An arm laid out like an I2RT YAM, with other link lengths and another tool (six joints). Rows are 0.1 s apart.
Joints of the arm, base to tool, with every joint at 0 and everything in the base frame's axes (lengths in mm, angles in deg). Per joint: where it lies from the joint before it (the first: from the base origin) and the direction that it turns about. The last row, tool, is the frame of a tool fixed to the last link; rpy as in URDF.
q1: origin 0 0 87 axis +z
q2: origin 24.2 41 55.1 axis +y
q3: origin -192.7 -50.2 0 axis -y
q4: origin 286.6 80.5 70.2 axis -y
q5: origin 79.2 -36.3 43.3 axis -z
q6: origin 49.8 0 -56.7 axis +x
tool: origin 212 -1 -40 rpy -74.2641 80.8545 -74.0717
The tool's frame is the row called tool.
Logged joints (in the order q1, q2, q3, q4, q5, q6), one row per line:
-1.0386 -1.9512 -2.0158 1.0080 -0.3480 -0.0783
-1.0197 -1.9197 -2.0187 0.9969 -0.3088 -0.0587
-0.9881 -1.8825 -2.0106 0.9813 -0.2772 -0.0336
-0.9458 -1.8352 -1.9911 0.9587 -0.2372 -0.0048
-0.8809 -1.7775 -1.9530 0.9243 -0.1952 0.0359
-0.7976 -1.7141 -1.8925 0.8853 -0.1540 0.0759
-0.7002 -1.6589 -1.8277 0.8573 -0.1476 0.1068
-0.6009 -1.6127 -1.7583 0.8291 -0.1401 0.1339
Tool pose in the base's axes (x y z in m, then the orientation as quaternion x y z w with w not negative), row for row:
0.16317 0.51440 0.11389 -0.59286 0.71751 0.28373 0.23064
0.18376 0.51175 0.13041 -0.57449 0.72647 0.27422 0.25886
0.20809 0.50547 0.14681 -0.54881 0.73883 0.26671 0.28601
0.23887 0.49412 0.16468 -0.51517 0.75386 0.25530 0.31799
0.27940 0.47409 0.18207 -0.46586 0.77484 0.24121 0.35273
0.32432 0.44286 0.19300 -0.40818 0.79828 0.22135 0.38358
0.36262 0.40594 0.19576 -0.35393 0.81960 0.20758 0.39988
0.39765 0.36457 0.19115 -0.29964 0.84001 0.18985 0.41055
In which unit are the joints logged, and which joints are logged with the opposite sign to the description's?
The joints are logged in radians. Opposite sign: q1, q2, q3, q4.
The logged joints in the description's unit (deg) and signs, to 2 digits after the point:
59.51 111.80 115.50 -57.75 -19.94 -4.49
58.42 109.99 115.66 -57.12 -17.69 -3.36
56.61 107.86 115.20 -56.22 -15.88 -1.93
54.19 105.15 114.08 -54.93 -13.59 -0.28
50.47 101.84 111.90 -52.96 -11.18 2.06
45.70 98.21 108.43 -50.72 -8.82 4.35
40.12 95.05 104.72 -49.12 -8.46 6.12
34.43 92.40 100.74 -47.50 -8.03 7.67

